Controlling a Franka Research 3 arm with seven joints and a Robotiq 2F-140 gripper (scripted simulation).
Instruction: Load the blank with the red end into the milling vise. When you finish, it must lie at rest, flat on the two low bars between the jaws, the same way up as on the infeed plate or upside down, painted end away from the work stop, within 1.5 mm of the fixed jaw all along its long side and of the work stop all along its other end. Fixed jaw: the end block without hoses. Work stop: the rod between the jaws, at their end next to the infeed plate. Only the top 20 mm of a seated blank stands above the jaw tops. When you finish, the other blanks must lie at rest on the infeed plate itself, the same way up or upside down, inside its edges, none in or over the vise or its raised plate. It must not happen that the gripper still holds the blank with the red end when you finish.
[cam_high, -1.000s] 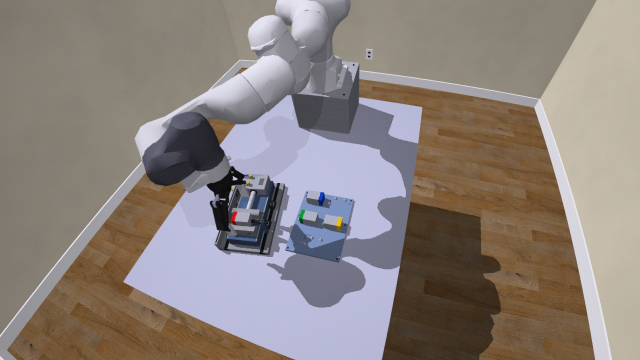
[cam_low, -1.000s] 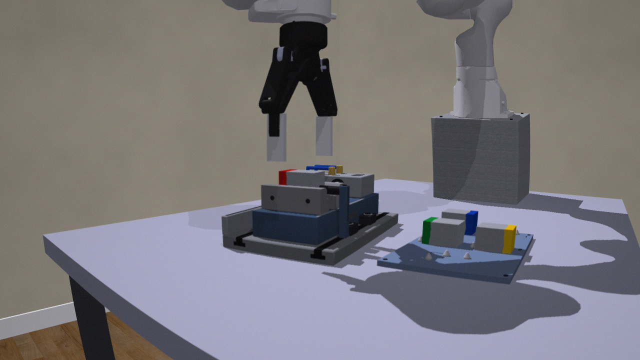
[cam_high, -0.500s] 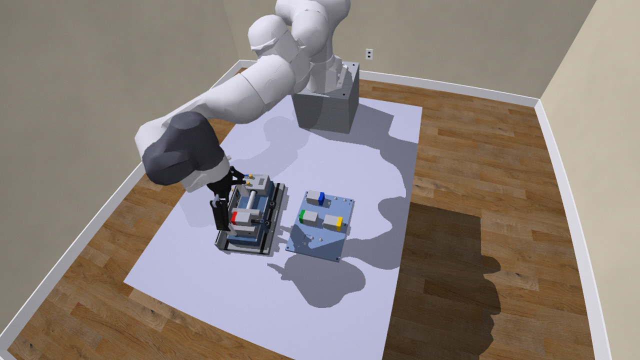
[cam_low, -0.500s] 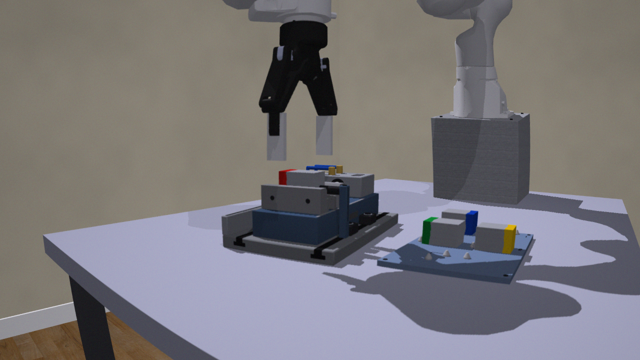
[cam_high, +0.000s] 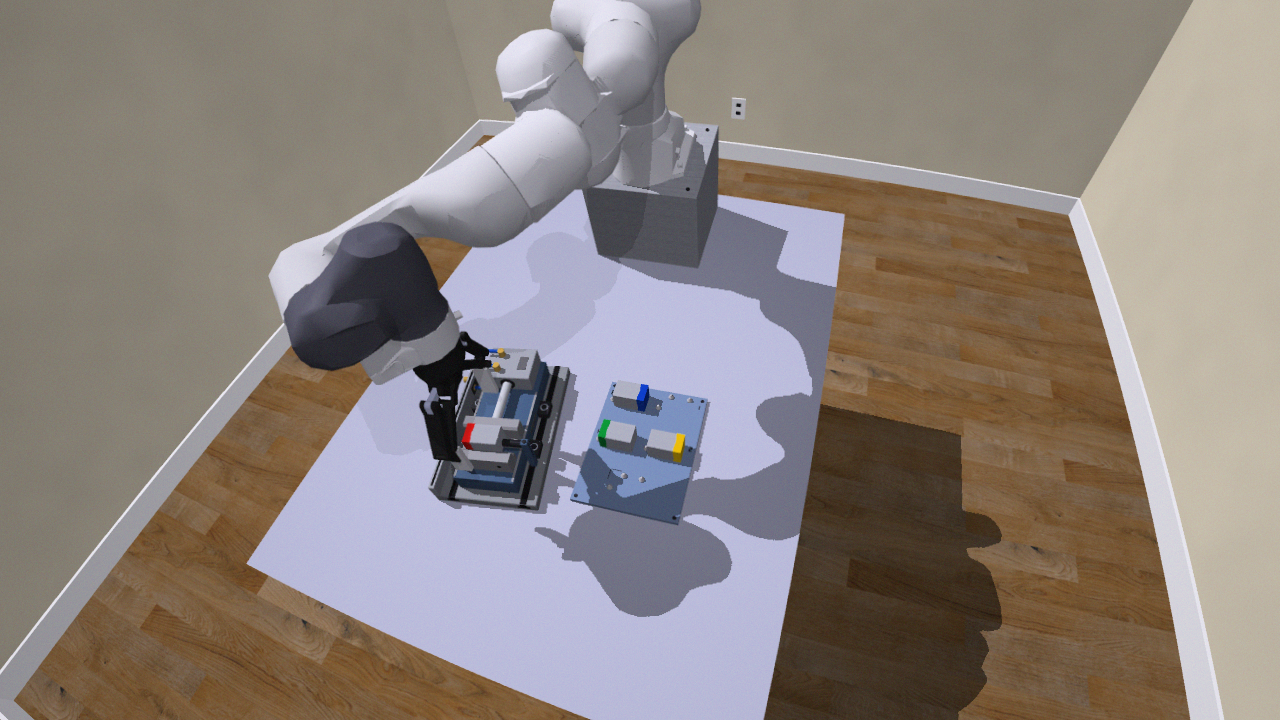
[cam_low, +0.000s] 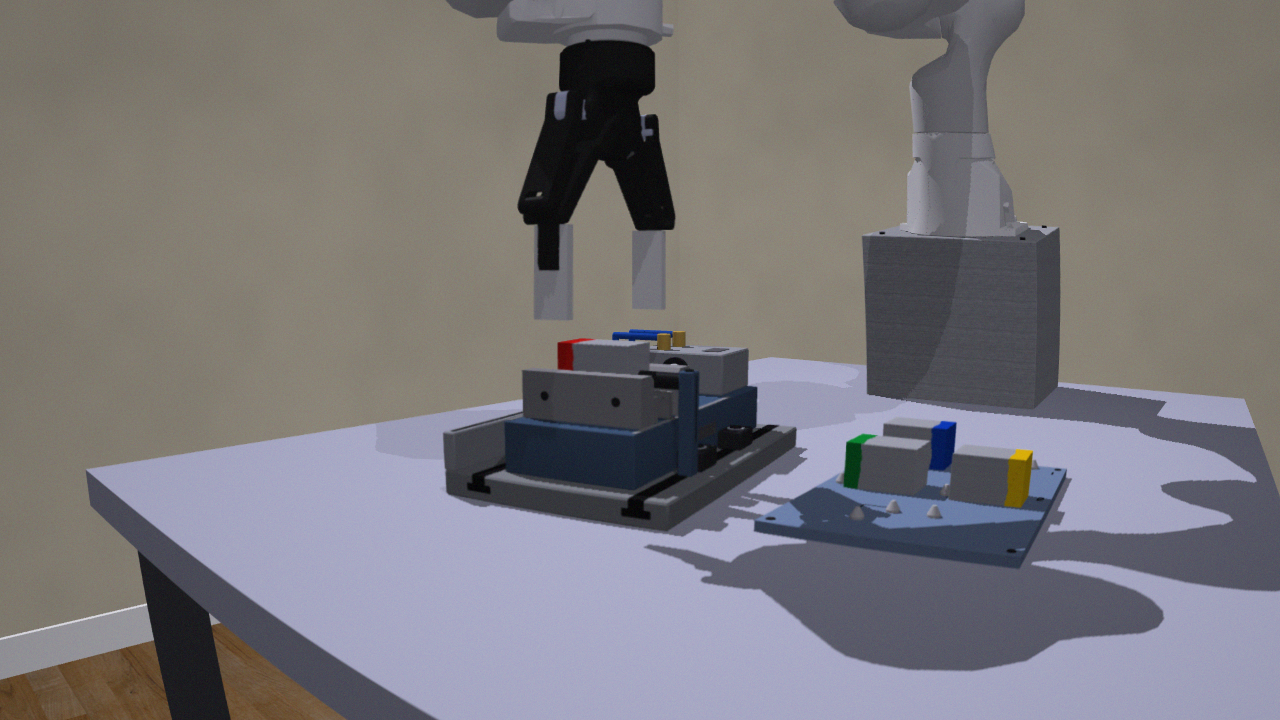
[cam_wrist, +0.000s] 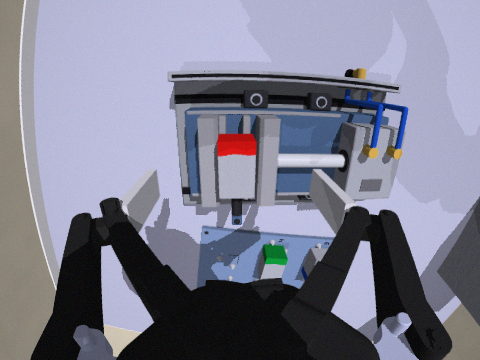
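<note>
The red-ended blank is 50 mm below my hand. Also, from my hand: hosed end block 160 mm behind, 50 mm to the right, 70 mm below; fixed jaw 30 mm ahead, 10 mm to the left, 70 mm below; blue work stop rod 20 mm behind, 60 mm to the left, 90 mm below.
</note>
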